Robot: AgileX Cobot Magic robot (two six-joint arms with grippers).
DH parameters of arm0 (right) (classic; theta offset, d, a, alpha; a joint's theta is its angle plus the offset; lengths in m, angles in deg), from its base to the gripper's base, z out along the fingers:
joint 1: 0 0.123 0 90
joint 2: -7.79 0 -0.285 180
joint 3: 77.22 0 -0.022 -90
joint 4: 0 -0.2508 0 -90
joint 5: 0 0 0.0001 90
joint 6: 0 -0.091 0 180
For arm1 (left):
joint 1: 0 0.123 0 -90
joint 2: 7.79 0 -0.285 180
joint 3: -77.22 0 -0.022 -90
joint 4: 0 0.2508 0 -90
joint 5: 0 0 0.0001 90
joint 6: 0 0.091 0 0
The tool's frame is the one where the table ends.
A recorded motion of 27 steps. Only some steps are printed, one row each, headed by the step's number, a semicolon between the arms.
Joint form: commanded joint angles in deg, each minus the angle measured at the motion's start. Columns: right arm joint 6, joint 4, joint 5, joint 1, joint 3, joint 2; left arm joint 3, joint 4, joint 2, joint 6, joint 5, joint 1.
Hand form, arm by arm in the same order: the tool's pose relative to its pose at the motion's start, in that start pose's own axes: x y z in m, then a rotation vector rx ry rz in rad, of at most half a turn. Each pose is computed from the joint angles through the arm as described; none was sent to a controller.
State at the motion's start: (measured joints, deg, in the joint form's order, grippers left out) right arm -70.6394 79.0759 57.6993 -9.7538 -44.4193 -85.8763; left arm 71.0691 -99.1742 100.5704 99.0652 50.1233 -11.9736
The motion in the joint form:
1: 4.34 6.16 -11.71 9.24 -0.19 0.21; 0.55 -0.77 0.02 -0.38 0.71 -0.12
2: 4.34 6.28 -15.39 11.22 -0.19 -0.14; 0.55 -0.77 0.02 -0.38 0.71 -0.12
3: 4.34 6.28 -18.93 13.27 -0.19 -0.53; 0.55 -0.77 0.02 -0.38 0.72 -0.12
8: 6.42 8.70 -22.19 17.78 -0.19 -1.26; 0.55 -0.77 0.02 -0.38 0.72 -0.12
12: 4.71 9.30 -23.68 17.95 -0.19 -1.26; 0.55 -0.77 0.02 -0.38 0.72 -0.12
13: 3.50 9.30 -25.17 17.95 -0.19 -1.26; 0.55 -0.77 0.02 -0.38 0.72 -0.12
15: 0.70 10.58 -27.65 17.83 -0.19 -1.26; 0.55 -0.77 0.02 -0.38 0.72 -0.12
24: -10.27 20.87 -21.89 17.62 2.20 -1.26; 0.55 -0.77 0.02 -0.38 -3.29 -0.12
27: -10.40 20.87 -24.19 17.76 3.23 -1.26; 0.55 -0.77 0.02 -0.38 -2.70 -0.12
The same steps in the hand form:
1: 0.0161 0.0215 0.0276 0.0077 0.1817 -0.1922; -0.0039 -0.0016 0.0007 0.0133 -0.0176 -0.0078
2: 0.0202 0.0231 0.0337 0.0350 0.2140 -0.2047; -0.0039 -0.0016 0.0007 0.0133 -0.0176 -0.0078
3: 0.0244 0.0254 0.0398 0.0597 0.2444 -0.2169; -0.0039 -0.0016 0.0007 0.0134 -0.0176 -0.0078
8: 0.0341 0.0387 0.0525 0.0217 0.3100 -0.3088; -0.0039 -0.0016 0.0007 0.0134 -0.0176 -0.0078
12: 0.0351 0.0372 0.0525 0.0454 0.3230 -0.2920; -0.0039 -0.0016 0.0007 0.0134 -0.0176 -0.0078
13: 0.0353 0.0349 0.0522 0.0738 0.3291 -0.2747; -0.0039 -0.0016 0.0007 0.0134 -0.0176 -0.0078
15: 0.0365 0.0306 0.0509 0.1198 0.3490 -0.2496; -0.0039 -0.0016 0.0007 0.0134 -0.0176 -0.0078
24: 0.0573 0.0407 0.0442 0.0150 0.4608 -0.1562; -0.0029 0.0047 0.0006 -0.0557 -0.0067 -0.0084
27: 0.0629 0.0384 0.0425 0.0509 0.4786 -0.1530; -0.0030 0.0037 0.0006 -0.0455 -0.0083 -0.0083

